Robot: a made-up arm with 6 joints. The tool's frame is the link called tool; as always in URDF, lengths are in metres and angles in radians. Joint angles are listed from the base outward.
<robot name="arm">
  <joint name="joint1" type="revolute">
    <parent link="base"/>
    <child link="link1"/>
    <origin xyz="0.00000 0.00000 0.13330" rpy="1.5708 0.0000 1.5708"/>
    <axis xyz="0 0 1"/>
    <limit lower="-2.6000" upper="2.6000"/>
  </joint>
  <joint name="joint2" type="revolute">
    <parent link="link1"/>
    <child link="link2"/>
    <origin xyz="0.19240 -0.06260 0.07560" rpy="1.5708 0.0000 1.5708"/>
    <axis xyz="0 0 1"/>
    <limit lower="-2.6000" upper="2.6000"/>
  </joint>
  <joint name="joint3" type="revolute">
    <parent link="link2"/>
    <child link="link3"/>
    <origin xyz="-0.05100 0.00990 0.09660" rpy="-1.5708 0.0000 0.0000"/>
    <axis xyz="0 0 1"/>
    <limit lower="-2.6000" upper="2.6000"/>
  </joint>
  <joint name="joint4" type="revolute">
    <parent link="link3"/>
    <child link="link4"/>
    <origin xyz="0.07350 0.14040 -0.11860" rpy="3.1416 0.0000 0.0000"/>
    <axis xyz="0 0 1"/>
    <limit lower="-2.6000" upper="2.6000"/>
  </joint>
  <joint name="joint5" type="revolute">
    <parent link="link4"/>
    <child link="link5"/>
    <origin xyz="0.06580 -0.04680 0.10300" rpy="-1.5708 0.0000 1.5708"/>
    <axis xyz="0 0 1"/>
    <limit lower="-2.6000" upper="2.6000"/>
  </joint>
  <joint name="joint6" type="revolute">
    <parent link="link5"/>
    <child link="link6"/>
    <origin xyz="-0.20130 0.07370 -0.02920" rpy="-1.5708 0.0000 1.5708"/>
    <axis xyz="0 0 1"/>
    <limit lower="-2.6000" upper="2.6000"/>
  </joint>
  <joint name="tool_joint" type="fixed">
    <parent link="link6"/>
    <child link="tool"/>
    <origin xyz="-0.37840 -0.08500 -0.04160" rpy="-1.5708 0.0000 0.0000"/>
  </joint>
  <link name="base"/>
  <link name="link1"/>
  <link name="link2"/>
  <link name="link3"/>
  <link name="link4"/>
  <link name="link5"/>
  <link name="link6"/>
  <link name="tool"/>
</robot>
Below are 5 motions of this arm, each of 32 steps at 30 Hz.
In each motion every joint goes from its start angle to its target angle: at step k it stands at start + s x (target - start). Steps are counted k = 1, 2, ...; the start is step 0. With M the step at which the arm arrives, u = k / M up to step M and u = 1 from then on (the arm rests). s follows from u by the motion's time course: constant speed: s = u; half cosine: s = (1 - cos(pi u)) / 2; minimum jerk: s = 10 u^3 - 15 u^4 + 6 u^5.
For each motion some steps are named. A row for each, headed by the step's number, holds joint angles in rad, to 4 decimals.
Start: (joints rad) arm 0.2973 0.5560 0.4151 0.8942 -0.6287 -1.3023
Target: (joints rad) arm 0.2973 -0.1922 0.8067 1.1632 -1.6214 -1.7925
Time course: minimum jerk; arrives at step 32
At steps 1, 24, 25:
1: 0.2973 0.5558 0.4152 0.8943 -0.6290 -1.3024
24: 0.2973 -0.1147 0.7662 1.1354 -1.5186 -1.7418
25: 0.2973 -0.1373 0.7780 1.1435 -1.5486 -1.7566

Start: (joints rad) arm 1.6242 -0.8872 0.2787 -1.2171 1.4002 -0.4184
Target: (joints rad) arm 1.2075 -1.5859 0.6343 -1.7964 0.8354 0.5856
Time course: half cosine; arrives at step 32
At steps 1, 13, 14, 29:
1: 1.6232 -0.8889 0.2796 -1.2185 1.3988 -0.4160
13: 1.4763 -1.1351 0.4049 -1.4227 1.1998 -0.0621
14: 1.4565 -1.1684 0.4218 -1.4502 1.1729 -0.0143
29: 1.2165 -1.5709 0.6266 -1.7839 0.8476 0.5640

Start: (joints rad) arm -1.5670 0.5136 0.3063 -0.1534 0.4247 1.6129
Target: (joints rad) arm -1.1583 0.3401 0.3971 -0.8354 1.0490 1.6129
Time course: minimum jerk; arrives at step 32
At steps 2, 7, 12, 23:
2: -1.5661 0.5132 0.3065 -0.1549 0.4261 1.6129
7: -1.5370 0.5009 0.3130 -0.2034 0.4705 1.6129
12: -1.4545 0.4659 0.3313 -0.3411 0.5965 1.6129
23: -1.2152 0.3642 0.3845 -0.7405 0.9621 1.6129

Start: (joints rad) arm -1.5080 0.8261 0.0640 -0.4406 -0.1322 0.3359
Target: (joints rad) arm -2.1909 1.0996 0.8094 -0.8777 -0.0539 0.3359
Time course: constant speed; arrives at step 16
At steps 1, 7, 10, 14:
1: -1.5507 0.8432 0.1106 -0.4679 -0.1273 0.3359
7: -1.8068 0.9458 0.3901 -0.6318 -0.0979 0.3359
10: -1.9348 0.9970 0.5299 -0.7138 -0.0833 0.3359
14: -2.1055 1.0654 0.7162 -0.8231 -0.0637 0.3359

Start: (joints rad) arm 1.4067 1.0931 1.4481 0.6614 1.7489 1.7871
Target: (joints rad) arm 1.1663 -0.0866 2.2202 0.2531 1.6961 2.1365
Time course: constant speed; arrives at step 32
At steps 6, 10, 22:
6: 1.3616 0.8719 1.5929 0.5848 1.7390 1.8526
10: 1.3316 0.7244 1.6894 0.5338 1.7324 1.8963
22: 1.2414 0.2821 1.9789 0.3807 1.7126 2.0273

